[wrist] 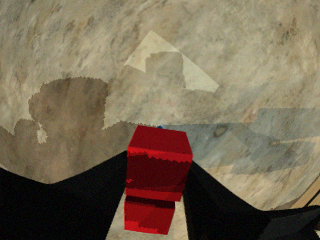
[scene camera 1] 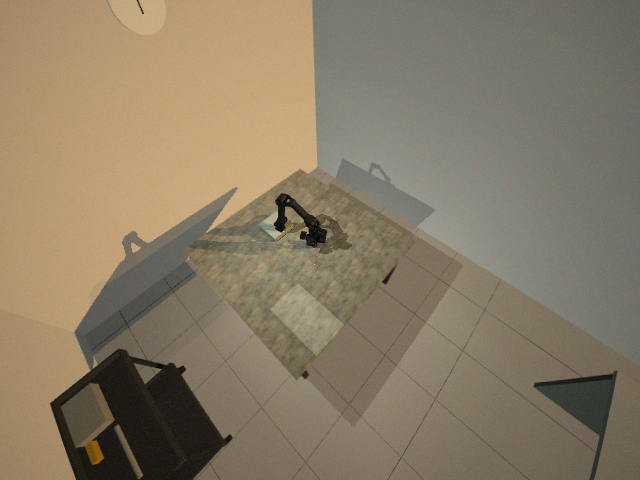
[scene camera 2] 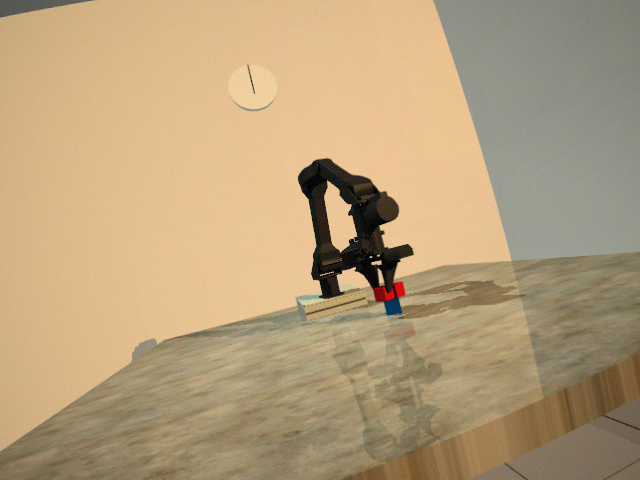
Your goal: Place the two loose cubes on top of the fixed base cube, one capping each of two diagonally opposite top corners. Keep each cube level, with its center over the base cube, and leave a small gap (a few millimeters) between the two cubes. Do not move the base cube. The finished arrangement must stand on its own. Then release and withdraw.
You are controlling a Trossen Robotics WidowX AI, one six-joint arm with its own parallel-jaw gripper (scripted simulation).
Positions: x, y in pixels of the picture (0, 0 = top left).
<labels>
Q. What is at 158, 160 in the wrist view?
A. A red cube.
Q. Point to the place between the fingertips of my gripper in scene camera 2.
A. At 383, 293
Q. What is my gripper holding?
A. A red cube.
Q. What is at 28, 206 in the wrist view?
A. My gripper.
</labels>
